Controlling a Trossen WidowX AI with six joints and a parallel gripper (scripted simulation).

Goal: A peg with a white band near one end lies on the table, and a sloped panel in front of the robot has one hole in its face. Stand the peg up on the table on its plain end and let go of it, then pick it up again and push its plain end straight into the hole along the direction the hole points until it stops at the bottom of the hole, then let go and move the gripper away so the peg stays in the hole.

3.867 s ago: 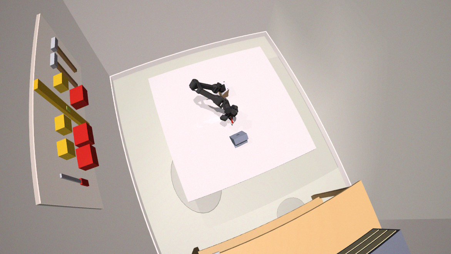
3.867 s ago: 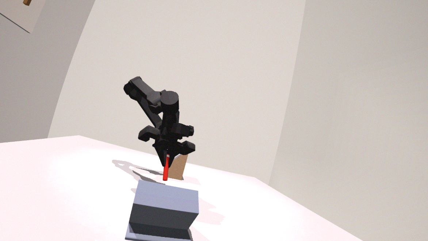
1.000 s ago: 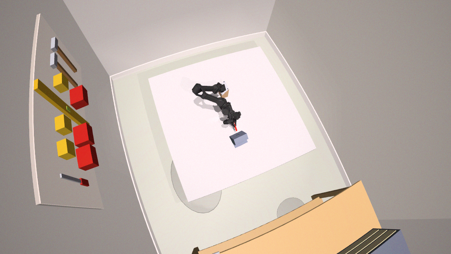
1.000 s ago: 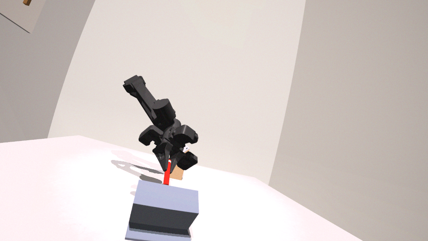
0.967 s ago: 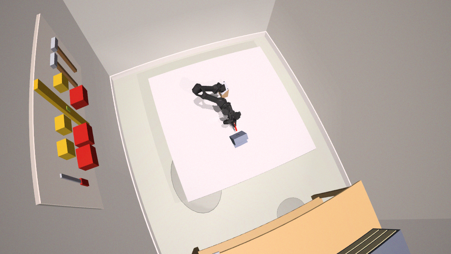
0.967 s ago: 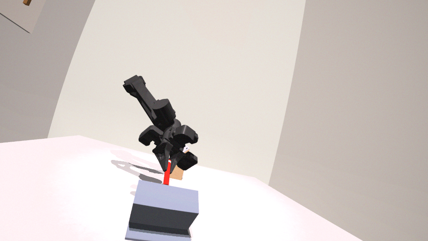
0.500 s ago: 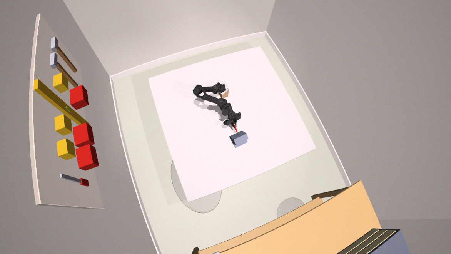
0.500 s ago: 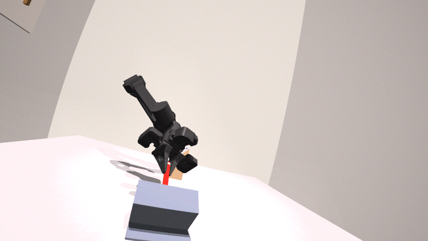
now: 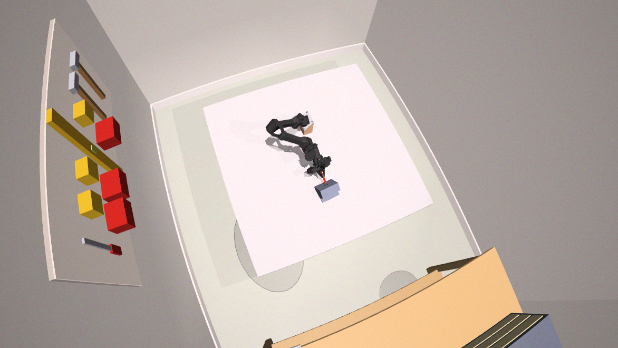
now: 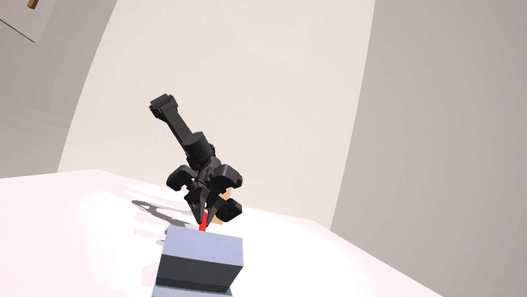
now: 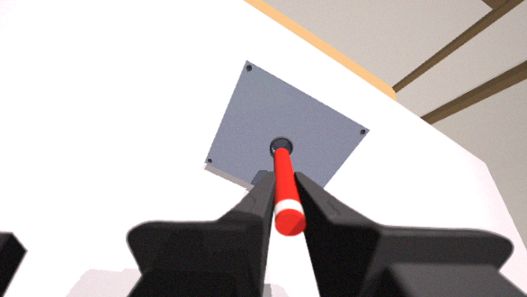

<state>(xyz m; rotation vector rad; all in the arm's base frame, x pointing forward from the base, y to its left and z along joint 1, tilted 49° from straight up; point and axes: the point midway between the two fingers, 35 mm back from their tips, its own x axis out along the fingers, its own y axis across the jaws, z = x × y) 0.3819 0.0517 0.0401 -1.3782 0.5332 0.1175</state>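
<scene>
Now: gripper tip 70 mm short of the sloped panel, 50 mm above it and 10 mm to the right of it. From my gripper tip the other things lie so: peg 10 mm behind, 10 mm above.
</scene>
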